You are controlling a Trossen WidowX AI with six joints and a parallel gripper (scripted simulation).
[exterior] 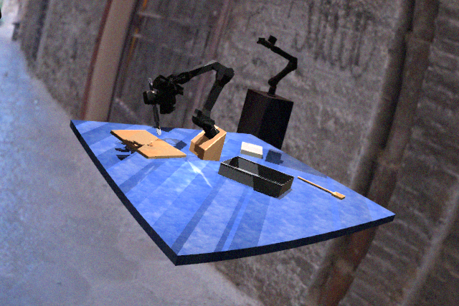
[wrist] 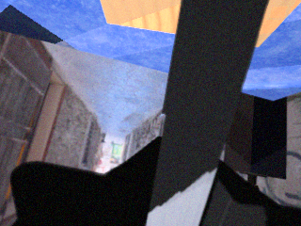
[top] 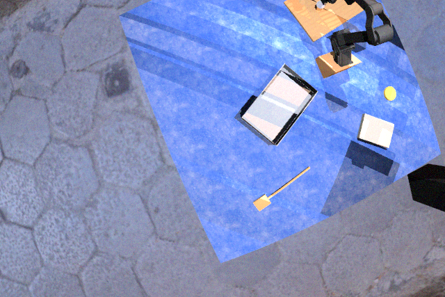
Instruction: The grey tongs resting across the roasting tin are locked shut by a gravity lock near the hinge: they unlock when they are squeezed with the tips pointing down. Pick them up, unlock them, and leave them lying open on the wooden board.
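Right now my gripper tip is 4 cm short of the wooden board, 1 cm to the right of it and 19 cm above it. The rest, counted from my gripper tip: white block (3 cm ahead, 67 cm to the left, 19 cm below); then roasting tin (45 cm ahead, 39 cm to the left, 17 cm below).
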